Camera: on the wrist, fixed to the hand. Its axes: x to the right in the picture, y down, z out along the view.
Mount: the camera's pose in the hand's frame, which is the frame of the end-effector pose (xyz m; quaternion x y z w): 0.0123 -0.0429 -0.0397 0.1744 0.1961 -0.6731 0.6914
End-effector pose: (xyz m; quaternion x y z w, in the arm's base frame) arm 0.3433 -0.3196 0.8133 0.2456 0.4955 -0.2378 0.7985
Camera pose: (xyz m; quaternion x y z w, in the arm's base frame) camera 0.2947 -0.3292 0.7800 0.0222 0.6230 -0.7402 0.2520
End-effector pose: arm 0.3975 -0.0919 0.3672 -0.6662 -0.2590 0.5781 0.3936
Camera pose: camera 0.4433 -0.0671 0.3964 -0.3310 -0.4495 0.0493 0.8282
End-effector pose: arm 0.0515 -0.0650 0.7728 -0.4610 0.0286 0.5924 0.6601
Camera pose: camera 0.1100 -0.0758 0.7675 -0.3390 -0.0578 -0.1301 0.9299
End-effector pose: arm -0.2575 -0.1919 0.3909 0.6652 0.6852 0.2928 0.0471
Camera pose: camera -0.3148 -0.1914 0.4077 0.0505 -0.9818 -0.1817 0.0207
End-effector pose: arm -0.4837 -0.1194 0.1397 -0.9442 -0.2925 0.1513 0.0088
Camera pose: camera -0.4861 -0.0742 0.1786 -0.4841 -0.8097 -0.0355 0.3300
